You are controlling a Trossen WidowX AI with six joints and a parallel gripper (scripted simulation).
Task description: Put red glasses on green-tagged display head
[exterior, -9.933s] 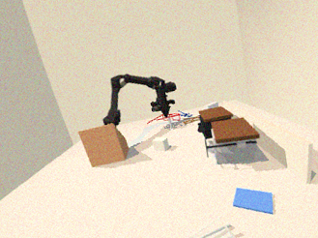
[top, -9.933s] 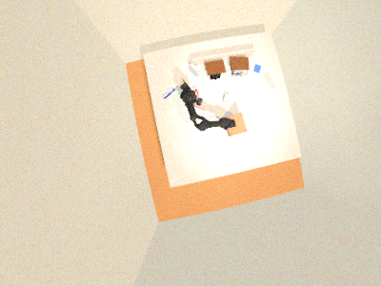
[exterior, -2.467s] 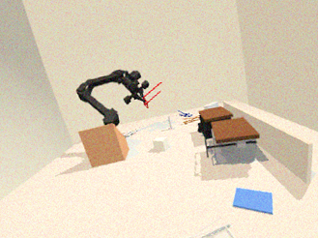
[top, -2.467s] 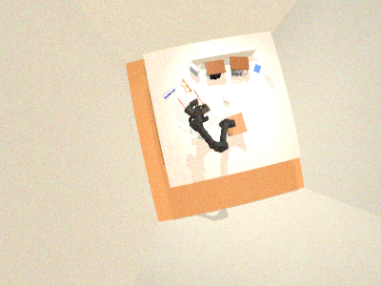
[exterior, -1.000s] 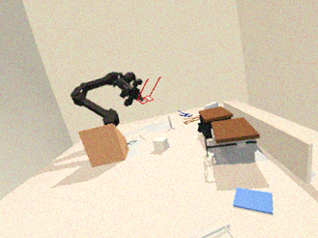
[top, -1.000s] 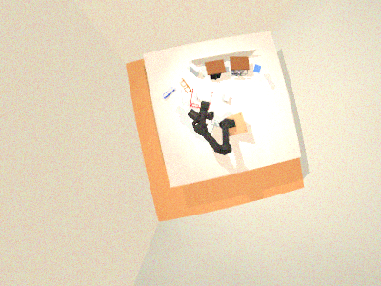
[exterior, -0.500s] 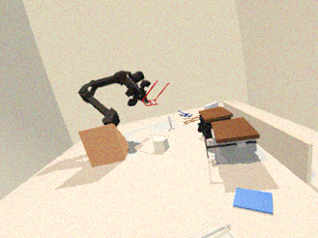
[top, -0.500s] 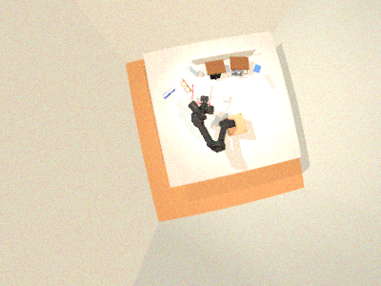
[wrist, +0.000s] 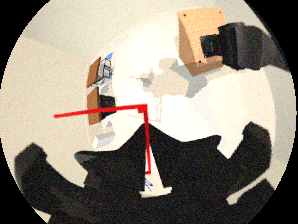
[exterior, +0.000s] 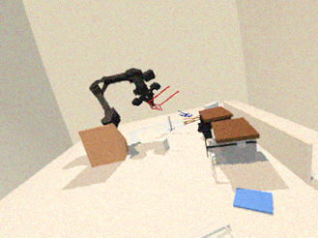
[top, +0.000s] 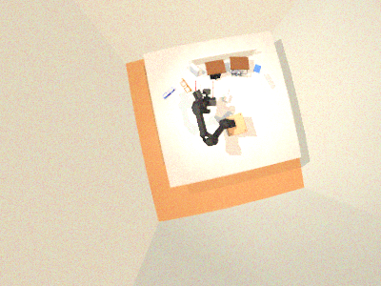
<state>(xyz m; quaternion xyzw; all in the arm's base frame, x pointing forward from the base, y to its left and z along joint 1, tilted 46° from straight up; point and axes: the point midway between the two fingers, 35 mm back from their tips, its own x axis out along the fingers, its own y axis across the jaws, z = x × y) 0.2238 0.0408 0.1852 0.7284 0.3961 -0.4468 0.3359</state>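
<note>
Right now my gripper tip is 10 mm short of the white block, 180 mm to the left of it and 150 mm above it. Also, from my gripper tip: blue card: 220 mm ahead, 580 mm to the right, 170 mm below; then low white wall panel: 380 mm ahead, 270 mm to the right, 120 mm below.
</note>
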